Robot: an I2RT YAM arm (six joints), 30 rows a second.
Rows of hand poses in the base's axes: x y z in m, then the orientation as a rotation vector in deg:
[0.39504, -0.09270, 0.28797, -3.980, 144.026, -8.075]
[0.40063, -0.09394, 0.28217, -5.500, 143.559, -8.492]
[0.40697, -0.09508, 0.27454, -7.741, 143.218, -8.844]
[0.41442, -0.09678, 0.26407, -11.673, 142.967, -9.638]
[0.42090, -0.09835, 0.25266, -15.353, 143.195, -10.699]
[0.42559, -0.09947, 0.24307, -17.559, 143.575, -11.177]
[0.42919, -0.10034, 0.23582, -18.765, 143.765, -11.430]
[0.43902, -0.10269, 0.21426, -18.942, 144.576, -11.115]
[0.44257, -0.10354, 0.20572, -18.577, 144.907, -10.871]
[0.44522, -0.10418, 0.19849, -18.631, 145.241, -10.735]
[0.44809, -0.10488, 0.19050, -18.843, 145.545, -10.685]
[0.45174, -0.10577, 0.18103, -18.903, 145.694, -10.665]
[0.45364, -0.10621, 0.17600, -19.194, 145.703, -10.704]
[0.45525, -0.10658, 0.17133, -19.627, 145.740, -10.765]
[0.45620, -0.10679, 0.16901, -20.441, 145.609, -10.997]
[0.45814, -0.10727, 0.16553, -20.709, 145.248, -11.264]
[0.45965, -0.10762, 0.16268, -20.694, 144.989, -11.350]
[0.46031, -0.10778, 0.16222, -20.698, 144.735, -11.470]
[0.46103, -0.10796, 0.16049, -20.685, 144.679, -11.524]
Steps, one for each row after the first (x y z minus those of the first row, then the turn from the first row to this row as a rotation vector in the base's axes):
[0.00559, -0.00124, -0.00580, -0.663, -0.356, 1.023]
[0.01193, -0.00238, -0.01343, -1.447, -0.517, 2.571]
[0.01938, -0.00408, -0.02390, -2.944, -0.381, 5.220]
[0.02586, -0.00565, -0.03531, -4.557, 0.294, 7.575]
[0.03055, -0.00677, -0.04490, -5.398, 0.971, 8.992]
[0.03415, -0.00764, -0.05215, -5.851, 1.334, 9.767]
[0.04398, -0.00999, -0.07371, -5.632, 2.149, 9.883]
[0.04753, -0.01084, -0.08225, -5.360, 2.417, 9.649]
[0.05018, -0.01148, -0.08948, -5.262, 2.751, 9.685]
[0.05305, -0.01218, -0.09747, -5.263, 3.079, 9.814]
[0.05670, -0.01307, -0.10694, -5.257, 3.234, 9.845]
[0.05860, -0.01351, -0.11197, -5.351, 3.286, 10.040]
[0.06021, -0.01388, -0.11664, -5.493, 3.386, 10.325]
[0.06116, -0.01409, -0.11896, -5.850, 3.383, 10.854]
[0.06310, -0.01457, -0.12244, -6.117, 3.076, 11.018]
[0.06461, -0.01492, -0.12529, -6.187, 2.821, 11.016]
[0.06527, -0.01508, -0.12575, -6.284, 2.575, 11.018]
[0.06599, -0.01526, -0.12748, -6.322, 2.520, 11.002]

